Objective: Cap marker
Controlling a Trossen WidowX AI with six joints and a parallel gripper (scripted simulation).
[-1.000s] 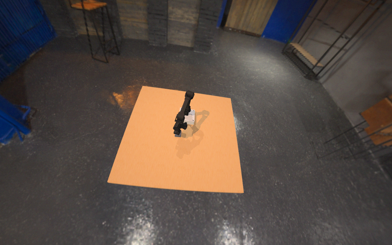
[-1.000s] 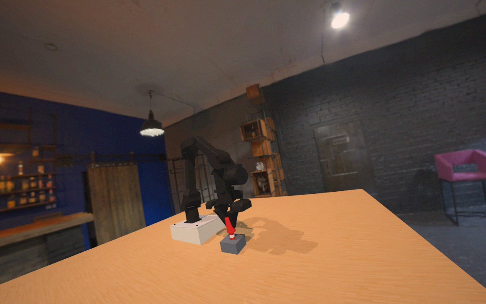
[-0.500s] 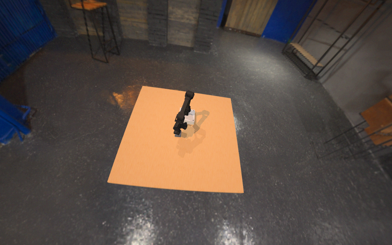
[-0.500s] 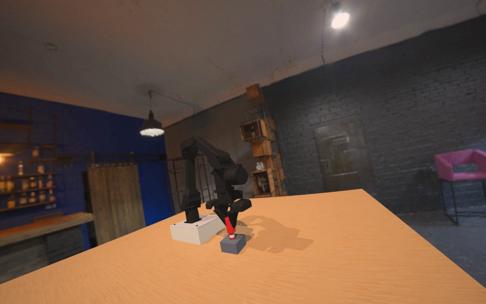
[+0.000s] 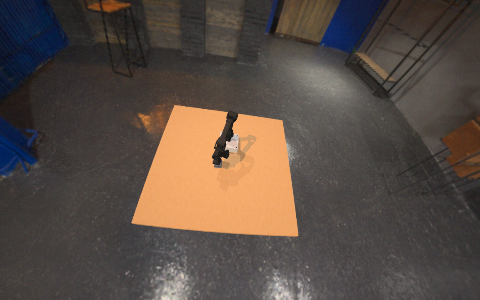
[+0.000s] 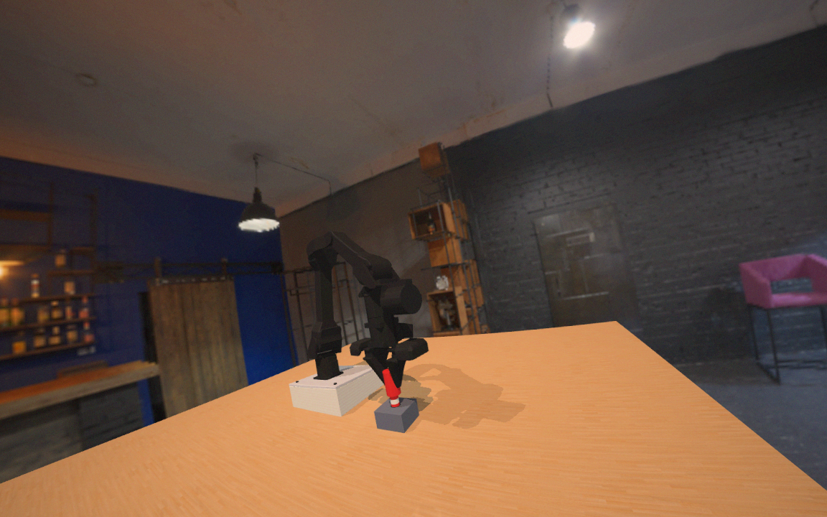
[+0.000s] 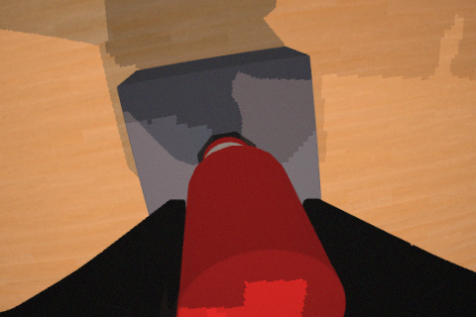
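The red cap lies 10 mm above my gripper tip.
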